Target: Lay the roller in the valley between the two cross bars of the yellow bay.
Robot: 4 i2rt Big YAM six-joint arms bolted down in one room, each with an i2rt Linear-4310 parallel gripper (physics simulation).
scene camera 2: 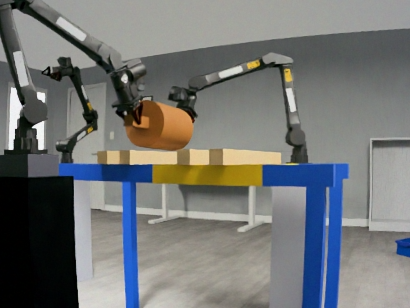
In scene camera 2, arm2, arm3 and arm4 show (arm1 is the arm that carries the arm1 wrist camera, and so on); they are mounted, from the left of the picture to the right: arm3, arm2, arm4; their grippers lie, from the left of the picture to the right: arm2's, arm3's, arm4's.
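Note:
The orange roller [172, 127] is close above the pale bars, with its near end face to the left. Arm3's gripper [138, 114] is shut on the stub at its near end. Arm4's gripper [193, 118] is at the far end, its fingers mostly hidden, and looks shut on the roller there. Arm2's gripper [50, 73] is open and empty, high at the left. The yellow bay [207, 175] marks the table's front edge. Pale bars [192, 157] [250, 157] lie above it, more pale bars [150, 157] to the left. Arm1's gripper does not show.
The blue table [305, 175] carries the bars. A dark pedestal [37, 240] bears arm3 at the left. Arm4's base stands behind the right end of the bars. A white shelf unit [371, 185] and a blue bin [404, 248] stand at the right.

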